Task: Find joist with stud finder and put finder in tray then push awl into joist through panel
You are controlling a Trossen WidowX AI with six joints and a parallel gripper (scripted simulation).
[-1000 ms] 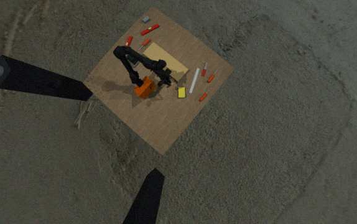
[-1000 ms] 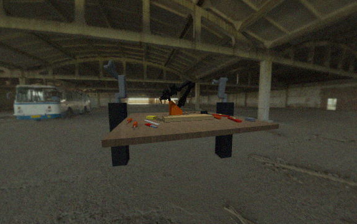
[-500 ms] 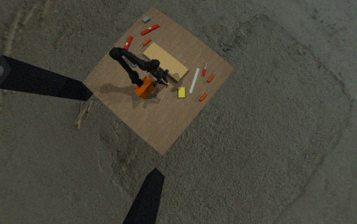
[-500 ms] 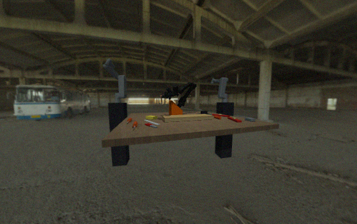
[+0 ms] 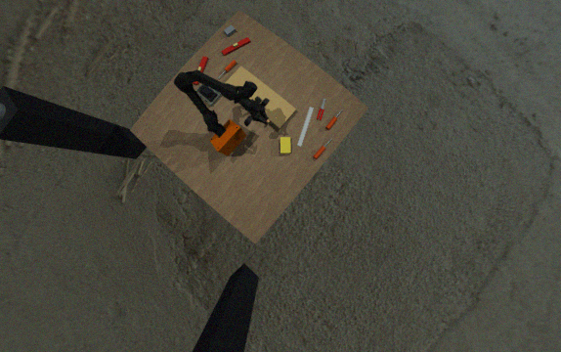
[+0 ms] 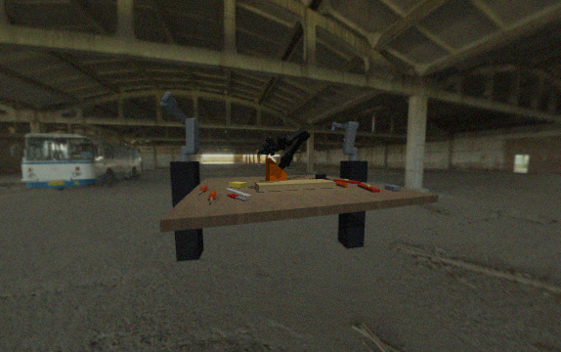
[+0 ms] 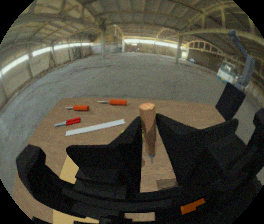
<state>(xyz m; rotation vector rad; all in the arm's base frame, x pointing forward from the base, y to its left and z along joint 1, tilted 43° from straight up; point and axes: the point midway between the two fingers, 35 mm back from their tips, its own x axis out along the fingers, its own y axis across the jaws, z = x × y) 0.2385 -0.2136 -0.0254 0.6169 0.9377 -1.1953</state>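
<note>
The awl lies 10 mm behind my gripper tip, 10 mm to the left of it and 50 mm below it. Round my gripper tip: grey tray 110 mm behind, 540 mm to the left, 220 mm below; then white ruler 220 mm ahead, 140 mm to the right, 240 mm below; then yellow stud finder 10 mm ahead, 140 mm to the right, 220 mm below.
</note>
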